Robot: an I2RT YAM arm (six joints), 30 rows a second.
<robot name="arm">
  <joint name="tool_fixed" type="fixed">
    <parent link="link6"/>
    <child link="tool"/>
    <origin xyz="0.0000 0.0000 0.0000" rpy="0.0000 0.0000 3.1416"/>
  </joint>
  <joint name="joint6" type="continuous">
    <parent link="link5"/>
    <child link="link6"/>
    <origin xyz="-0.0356 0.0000 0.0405" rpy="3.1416 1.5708 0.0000"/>
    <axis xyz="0 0 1"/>
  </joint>
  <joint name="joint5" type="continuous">
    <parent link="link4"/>
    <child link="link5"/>
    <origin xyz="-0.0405 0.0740 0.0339" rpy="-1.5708 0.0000 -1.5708"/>
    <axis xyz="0 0 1"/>
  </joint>
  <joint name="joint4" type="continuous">
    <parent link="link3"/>
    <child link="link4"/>
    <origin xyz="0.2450 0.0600 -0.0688" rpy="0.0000 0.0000 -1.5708"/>
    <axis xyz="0 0 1"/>
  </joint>
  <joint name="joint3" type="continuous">
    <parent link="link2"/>
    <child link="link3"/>
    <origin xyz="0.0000 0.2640 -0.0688" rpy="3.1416 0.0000 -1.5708"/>
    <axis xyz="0 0 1"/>
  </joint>
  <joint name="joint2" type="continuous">
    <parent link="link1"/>
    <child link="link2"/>
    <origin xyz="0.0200 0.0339 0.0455" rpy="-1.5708 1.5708 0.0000"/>
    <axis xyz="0 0 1"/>
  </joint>
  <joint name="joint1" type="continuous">
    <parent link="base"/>
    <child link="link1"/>
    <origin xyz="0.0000 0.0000 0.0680" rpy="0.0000 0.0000 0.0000"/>
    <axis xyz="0 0 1"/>
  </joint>
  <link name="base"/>
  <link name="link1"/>
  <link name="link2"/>
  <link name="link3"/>
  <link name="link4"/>
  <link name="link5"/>
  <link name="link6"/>
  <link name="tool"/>
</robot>
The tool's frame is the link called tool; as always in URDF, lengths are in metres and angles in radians. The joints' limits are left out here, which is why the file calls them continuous.
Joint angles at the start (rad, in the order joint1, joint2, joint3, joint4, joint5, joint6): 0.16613 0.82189 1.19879 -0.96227 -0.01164 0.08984
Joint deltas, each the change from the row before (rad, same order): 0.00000 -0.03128 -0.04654 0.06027 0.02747 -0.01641; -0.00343 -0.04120 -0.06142 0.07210 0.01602 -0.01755; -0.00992 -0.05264 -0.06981 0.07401 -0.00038 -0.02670; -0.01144 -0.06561 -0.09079 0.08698 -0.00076 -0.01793; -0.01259 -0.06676 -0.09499 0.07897 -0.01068 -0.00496; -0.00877 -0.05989 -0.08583 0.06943 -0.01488 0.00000; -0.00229 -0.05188 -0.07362 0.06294 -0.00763 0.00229; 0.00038 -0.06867 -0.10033 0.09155 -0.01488 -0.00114; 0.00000 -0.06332 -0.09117 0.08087 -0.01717 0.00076; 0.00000 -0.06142 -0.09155 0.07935 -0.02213 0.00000; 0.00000 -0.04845 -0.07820 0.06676 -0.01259 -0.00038; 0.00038 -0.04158 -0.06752 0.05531 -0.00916 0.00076; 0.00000 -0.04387 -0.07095 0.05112 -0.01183 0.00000; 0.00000 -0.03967 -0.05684 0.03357 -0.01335 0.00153
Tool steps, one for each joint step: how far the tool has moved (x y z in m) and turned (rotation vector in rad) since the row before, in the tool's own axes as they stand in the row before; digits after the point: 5 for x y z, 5 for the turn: 0.00443 -0.00140 0.00165 0.02370 -0.04710 -0.01631; 0.00698 -0.00152 0.00199 0.01561 -0.05295 -0.01462; 0.00932 -0.00179 0.00040 0.00609 -0.05698 -0.02049; 0.01357 -0.00177 0.00112 0.00853 -0.06182 -0.01154; 0.01605 -0.00128 0.00146 0.00073 -0.05062 0.00058; 0.01515 -0.00057 0.00130 -0.00677 -0.04341 0.00312; 0.01291 -0.00007 0.00088 -0.00572 -0.04116 0.00292; 0.01746 0.00042 0.00152 -0.01573 -0.05976 -0.00181; 0.01648 0.00047 0.00081 -0.01758 -0.05287 -0.00062; 0.01723 0.00062 0.00085 -0.02253 -0.04899 -0.00224; 0.01539 0.00027 0.00098 -0.01288 -0.03683 -0.00271; 0.01374 0.00022 0.00060 -0.00978 -0.02921 -0.00141; 0.01534 0.00026 0.00042 -0.01204 -0.02385 -0.00202; 0.01278 0.00038 -0.00018 -0.01350 -0.01620 -0.00006
